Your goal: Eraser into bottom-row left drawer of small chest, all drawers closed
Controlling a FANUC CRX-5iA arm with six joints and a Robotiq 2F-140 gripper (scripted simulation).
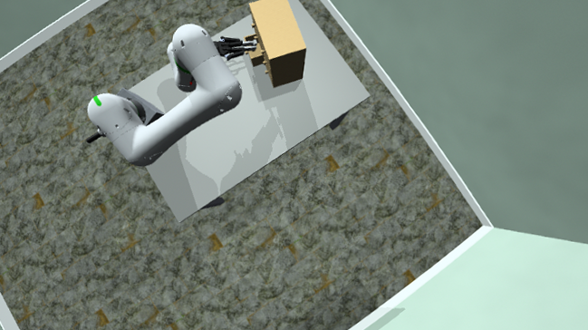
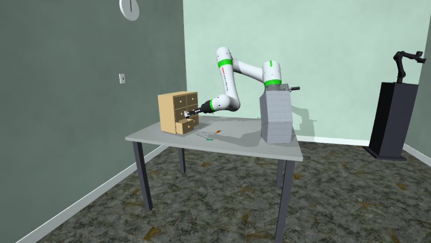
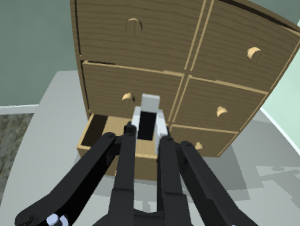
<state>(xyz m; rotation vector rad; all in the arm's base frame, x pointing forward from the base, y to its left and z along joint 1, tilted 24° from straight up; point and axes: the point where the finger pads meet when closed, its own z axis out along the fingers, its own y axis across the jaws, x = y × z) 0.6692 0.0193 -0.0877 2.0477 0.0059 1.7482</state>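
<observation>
Now: the eraser 30 mm ahead of my hand and 10 mm to the right of it. Also, from my hand: green stick 220 mm behind, 150 mm to the left, 140 mm below; then orange stick 230 mm behind, 140 mm below, 30 mm to the right.
</observation>
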